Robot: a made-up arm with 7 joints.
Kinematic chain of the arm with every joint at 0, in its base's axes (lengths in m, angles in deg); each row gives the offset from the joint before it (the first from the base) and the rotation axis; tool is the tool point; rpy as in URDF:
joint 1: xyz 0 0 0.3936 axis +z
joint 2: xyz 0 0 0 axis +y
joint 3: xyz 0 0 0.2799 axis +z
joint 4: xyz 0.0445 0 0 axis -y
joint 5: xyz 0.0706 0 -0.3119 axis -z
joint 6: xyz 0 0 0 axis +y
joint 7: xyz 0.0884 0 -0.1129 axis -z
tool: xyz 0 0 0 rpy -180 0 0
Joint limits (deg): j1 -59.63..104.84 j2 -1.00..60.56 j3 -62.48..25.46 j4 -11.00..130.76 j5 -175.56..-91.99 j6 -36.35..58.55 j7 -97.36..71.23
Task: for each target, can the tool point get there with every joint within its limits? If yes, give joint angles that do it. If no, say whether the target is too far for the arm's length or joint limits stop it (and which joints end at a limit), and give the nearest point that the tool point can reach.
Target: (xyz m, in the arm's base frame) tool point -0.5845 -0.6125 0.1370
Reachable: no: too far | nearest point -0.2581 -0.4430 0.2946 | short by 0.400 m
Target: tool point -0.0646 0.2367 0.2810
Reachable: yes | joints 68.60 12.67 12.65 28.52 -122.66 -14.25 -24.79
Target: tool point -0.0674 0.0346 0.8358
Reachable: no: joint limits stop it (at a limit: joint 1, joint 2, joint 4, joint 5, joint 6) | nearest point -0.2545 0.1463 0.9558 | short by 0.249 m
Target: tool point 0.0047 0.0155 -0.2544
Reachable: no: joint limits stop it (at a limit: joint 2, joint 5) | nearest point 0.0345 0.1138 0.0531 | short by 0.324 m
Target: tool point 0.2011 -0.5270 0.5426
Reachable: yes | joints -36.75 18.40 -36.59 82.57 -126.73 38.53 -53.93
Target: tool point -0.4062 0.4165 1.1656
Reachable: no: too far | nearest point -0.2672 0.3225 0.9730 | short by 0.255 m
